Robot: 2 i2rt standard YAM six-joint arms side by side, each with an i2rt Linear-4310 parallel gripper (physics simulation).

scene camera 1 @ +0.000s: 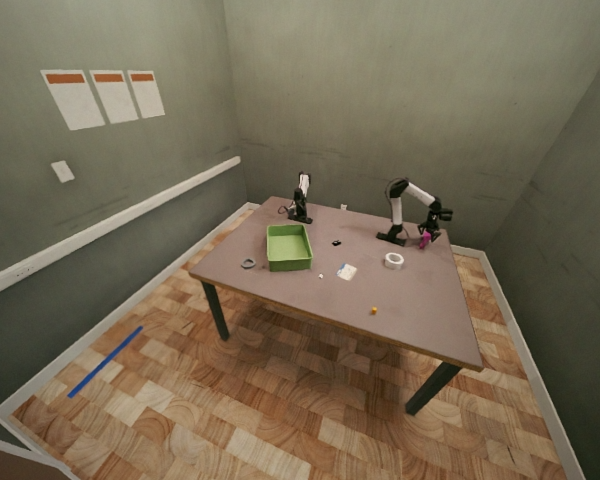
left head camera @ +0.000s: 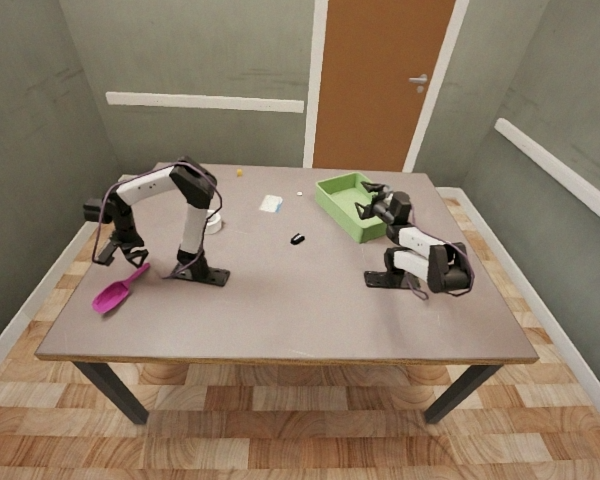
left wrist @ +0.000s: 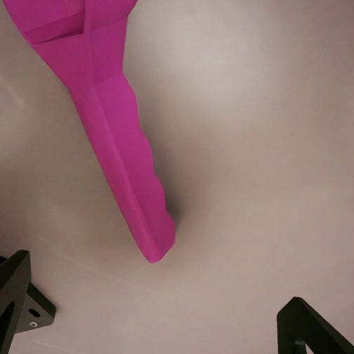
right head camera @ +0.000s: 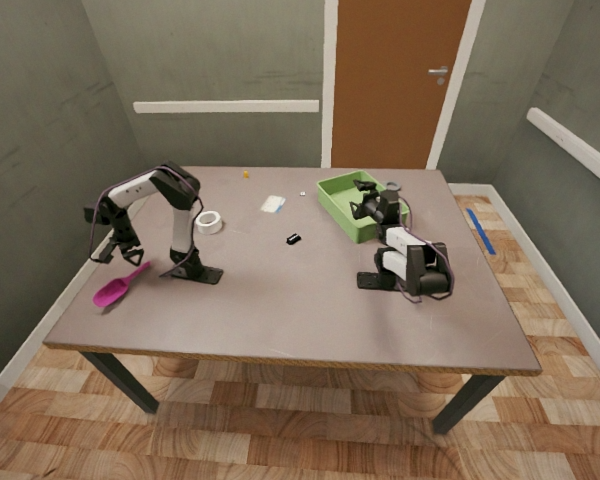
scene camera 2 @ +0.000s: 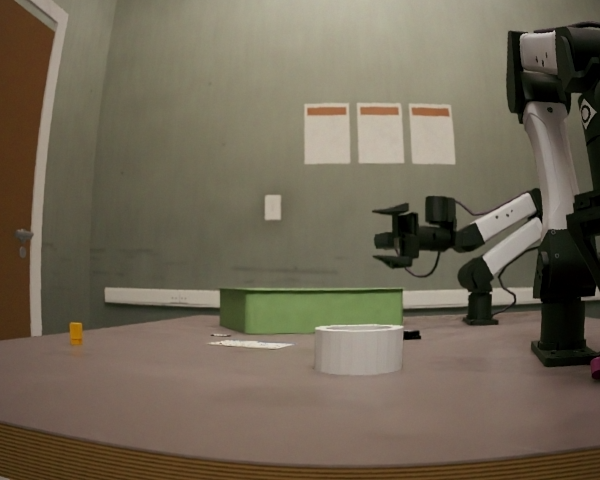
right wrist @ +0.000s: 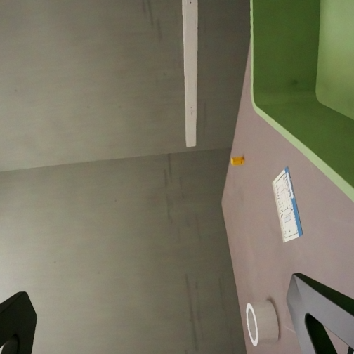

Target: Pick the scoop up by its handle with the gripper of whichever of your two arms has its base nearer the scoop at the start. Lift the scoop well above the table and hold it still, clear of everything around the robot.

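Frame: origin at the left arm's base, x ahead, y left, z up, level; metres.
Where they show: left gripper, fingertip midpoint: (scene camera 1: 426, 238) (left head camera: 133, 258) (right head camera: 134, 257); right gripper, fingertip midpoint: (scene camera 1: 304, 215) (left head camera: 358, 192) (right head camera: 352, 191) (scene camera 2: 373, 233); left arm's base, link origin: (scene camera 1: 390, 239) (left head camera: 200, 274) (right head camera: 196, 273) (scene camera 2: 561, 354); right arm's base, link origin: (left head camera: 391, 281) (right head camera: 385, 282) (scene camera 2: 479, 322).
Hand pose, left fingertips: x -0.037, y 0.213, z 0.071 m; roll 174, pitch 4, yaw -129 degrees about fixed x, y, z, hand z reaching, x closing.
Things, the pixels of their centre, and the offset from my left fingertips.
- magenta scoop, body centre: (left head camera: 121, 286) (right head camera: 123, 283) (scene camera 1: 427, 239) 0.081 m back, 0.011 m left, 0.053 m down
- green bin, body centre: (scene camera 2: 308, 308) (right head camera: 359, 203) (left head camera: 358, 204) (scene camera 1: 288, 246) 0.543 m ahead, 0.757 m right, 0.027 m down
- white tape roll, body centre: (scene camera 2: 359, 348) (left head camera: 208, 222) (right head camera: 209, 222) (scene camera 1: 393, 261) 0.294 m ahead, 0.142 m right, 0.047 m down
- black clip, body centre: (scene camera 2: 405, 334) (left head camera: 296, 239) (right head camera: 293, 239) 0.291 m ahead, 0.519 m right, 0.064 m down
- card, body centre: (scene camera 2: 252, 344) (left head camera: 271, 203) (right head camera: 273, 204) (scene camera 1: 346, 271) 0.515 m ahead, 0.360 m right, 0.071 m down
- yellow block, body centre: (scene camera 2: 76, 333) (left head camera: 239, 173) 0.714 m ahead, 0.142 m right, 0.055 m down
A magenta scoop (left head camera: 111, 296) (right head camera: 111, 292) (scene camera 1: 425, 239) (left wrist: 116, 145) lies at the left of the table in the head views, its bowl toward the near left corner and its handle toward the left arm's base. Part of the scoop (scene camera 2: 595, 368) shows at the right edge of scene camera 2. My left gripper (left head camera: 120, 261) (right head camera: 120, 260) (left wrist: 169, 290) is open and empty, pointing down above the table near the handle's end. In the left wrist view the handle's tip lies ahead of the fingertips, between their sides. My right gripper (left head camera: 360, 195) (right head camera: 354, 194) (scene camera 2: 375, 234) (right wrist: 160, 300) is open and empty, raised by the green bin.
A green bin (left head camera: 337, 214) (right head camera: 338, 215) (scene camera 2: 320, 311) stands at the back right in the head views. A white tape roll (right head camera: 208, 229) (scene camera 1: 394, 265) stands behind the left arm's base. A black clip (left head camera: 297, 239), a card (left head camera: 270, 203) and a yellow block (left head camera: 239, 172) lie farther off.
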